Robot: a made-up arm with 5 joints.
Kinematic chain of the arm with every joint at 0, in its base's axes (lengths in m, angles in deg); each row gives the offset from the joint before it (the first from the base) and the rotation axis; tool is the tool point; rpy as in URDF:
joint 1: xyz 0.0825 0 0.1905 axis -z
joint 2: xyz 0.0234 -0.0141 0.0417 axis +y
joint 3: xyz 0.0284 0 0.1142 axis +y
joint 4: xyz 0.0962 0 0.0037 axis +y
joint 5: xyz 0.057 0.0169 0 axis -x
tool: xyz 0 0 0 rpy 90 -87.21 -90
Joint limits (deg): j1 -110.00..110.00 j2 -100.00..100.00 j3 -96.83..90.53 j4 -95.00..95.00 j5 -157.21..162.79
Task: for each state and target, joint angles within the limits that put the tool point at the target. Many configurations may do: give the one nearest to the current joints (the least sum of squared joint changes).
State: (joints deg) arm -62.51 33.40 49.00 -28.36 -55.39
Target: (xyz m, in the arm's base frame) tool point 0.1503 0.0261 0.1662
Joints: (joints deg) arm -18.85 32.21 79.81 -18.93 -55.39
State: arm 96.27 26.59 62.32 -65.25 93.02
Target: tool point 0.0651 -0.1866 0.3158
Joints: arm 96.18 5.13 33.88 -70.88 93.02
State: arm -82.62 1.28 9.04 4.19 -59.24
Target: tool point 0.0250 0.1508 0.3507
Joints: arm -109.88 -21.07 18.26 9.53 -59.24
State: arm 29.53 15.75 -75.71 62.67 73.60
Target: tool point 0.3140 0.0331 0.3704
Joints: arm -7.45 32.32 -74.11 51.88 73.60
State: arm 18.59 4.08 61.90 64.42 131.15
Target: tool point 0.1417 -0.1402 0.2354
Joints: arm 68.16 5.42 29.06 47.14 131.15
